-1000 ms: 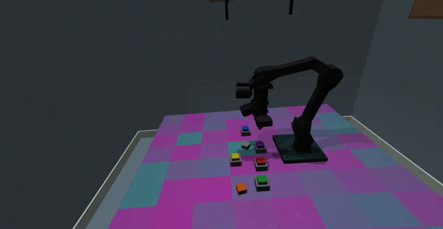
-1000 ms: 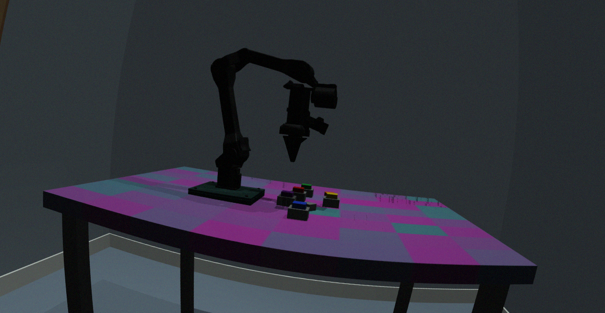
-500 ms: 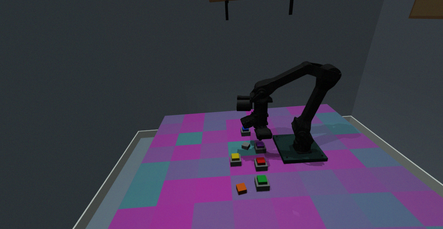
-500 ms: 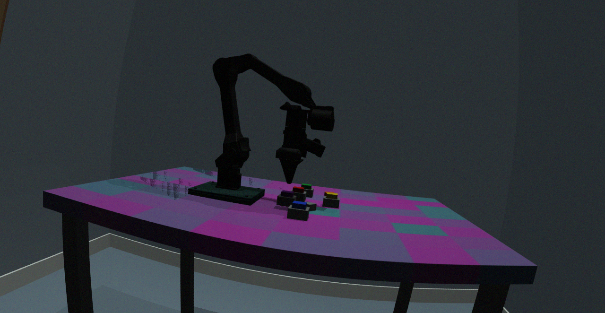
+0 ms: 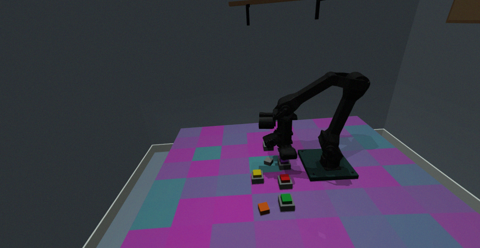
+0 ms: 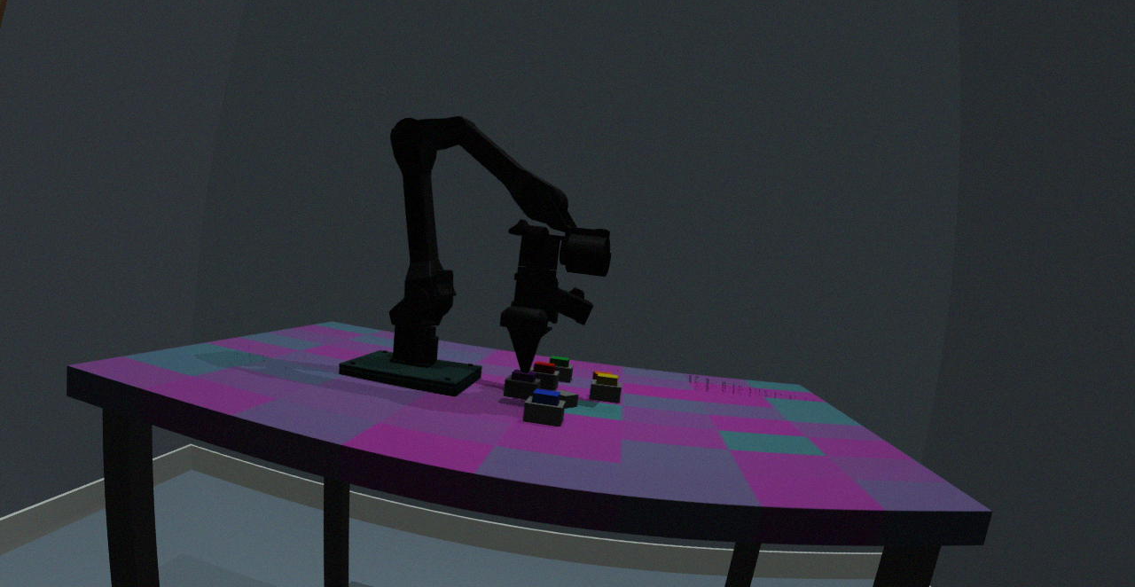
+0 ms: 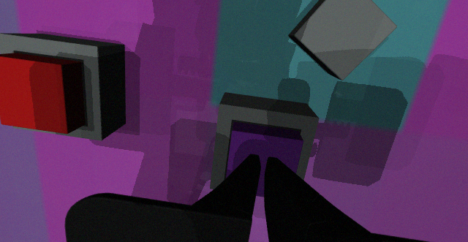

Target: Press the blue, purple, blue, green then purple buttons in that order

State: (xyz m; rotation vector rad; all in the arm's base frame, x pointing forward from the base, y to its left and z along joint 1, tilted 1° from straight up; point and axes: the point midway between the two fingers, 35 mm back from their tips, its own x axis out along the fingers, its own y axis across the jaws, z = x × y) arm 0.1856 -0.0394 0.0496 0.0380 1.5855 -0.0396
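Now: gripper tip 1 cm above the purple button. From my gripper tip the other things lie so: yellow button 13 cm ahead, 6 cm to the left; then grey block 6 cm ahead, 3 cm to the right, 3 cm below; then red button 2 cm ahead, 11 cm to the left.
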